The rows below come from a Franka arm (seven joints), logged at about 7 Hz.
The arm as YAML. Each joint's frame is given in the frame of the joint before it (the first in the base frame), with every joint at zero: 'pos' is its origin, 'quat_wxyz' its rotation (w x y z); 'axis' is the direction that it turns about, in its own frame. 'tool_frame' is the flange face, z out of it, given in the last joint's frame.
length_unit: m
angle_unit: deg
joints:
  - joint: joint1
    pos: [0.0, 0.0, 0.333]
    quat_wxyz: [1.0, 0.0, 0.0, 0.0]
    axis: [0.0, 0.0, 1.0]
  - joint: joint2
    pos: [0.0, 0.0, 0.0]
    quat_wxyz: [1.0, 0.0, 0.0, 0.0]
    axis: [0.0, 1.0, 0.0]
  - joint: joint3
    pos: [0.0, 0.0, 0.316]
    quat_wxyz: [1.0, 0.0, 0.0, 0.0]
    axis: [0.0, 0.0, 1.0]
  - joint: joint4
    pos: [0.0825, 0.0, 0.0]
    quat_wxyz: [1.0, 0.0, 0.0, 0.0]
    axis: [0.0, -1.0, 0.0]
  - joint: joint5
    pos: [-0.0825, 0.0, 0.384]
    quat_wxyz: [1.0, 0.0, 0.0, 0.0]
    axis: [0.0, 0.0, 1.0]
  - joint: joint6
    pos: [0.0, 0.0, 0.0]
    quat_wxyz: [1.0, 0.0, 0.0, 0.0]
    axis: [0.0, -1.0, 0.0]
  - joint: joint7
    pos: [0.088, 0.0, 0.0]
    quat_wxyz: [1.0, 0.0, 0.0, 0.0]
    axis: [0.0, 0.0, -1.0]
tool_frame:
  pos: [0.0, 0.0, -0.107]
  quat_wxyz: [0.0, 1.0, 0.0, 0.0]
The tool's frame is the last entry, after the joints.
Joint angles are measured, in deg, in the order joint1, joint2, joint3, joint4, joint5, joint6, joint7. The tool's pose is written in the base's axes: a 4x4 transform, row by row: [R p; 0 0 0 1], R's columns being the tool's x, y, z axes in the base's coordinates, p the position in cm. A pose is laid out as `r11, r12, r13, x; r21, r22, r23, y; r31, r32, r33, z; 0, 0, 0, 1`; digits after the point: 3 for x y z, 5 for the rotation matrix.
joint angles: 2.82 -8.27 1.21 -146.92 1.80 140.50 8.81
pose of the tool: 0.99377, -0.10696, 0.03122, 44.213; -0.10759, -0.99401, 0.01918, 3.102; 0.02898, -0.02242, -0.99933, 31.970; 0, 0, 0, 1
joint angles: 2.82 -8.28 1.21 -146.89 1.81 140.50 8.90
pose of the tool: 0.99357, -0.10863, 0.03191, 44.231; -0.10928, -0.99382, 0.01933, 3.103; 0.02961, -0.02270, -0.99930, 31.999; 0, 0, 0, 1
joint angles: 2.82 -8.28 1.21 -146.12 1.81 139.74 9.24
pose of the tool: 0.99293, -0.11425, 0.03206, 44.543; -0.11491, -0.99318, 0.01967, 3.132; 0.02960, -0.02321, -0.99929, 32.428; 0, 0, 0, 1
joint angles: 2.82 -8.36 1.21 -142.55 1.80 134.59 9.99
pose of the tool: 0.99204, -0.12582, 0.00582, 45.612; -0.12591, -0.99184, 0.01976, 3.252; 0.00329, -0.02033, -0.99979, 34.273; 0, 0, 0, 1
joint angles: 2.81 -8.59 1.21 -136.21 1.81 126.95 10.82
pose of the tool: 0.99038, -0.13776, -0.01300, 47.440; -0.13747, -0.99028, 0.02123, 3.441; -0.01580, -0.01924, -0.99969, 38.069; 0, 0, 0, 1
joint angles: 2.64 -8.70 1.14 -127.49 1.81 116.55 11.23
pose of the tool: 0.98863, -0.14482, -0.04047, 49.258; -0.14399, -0.98932, 0.02264, 3.452; -0.04332, -0.01655, -0.99892, 43.486; 0, 0, 0, 1
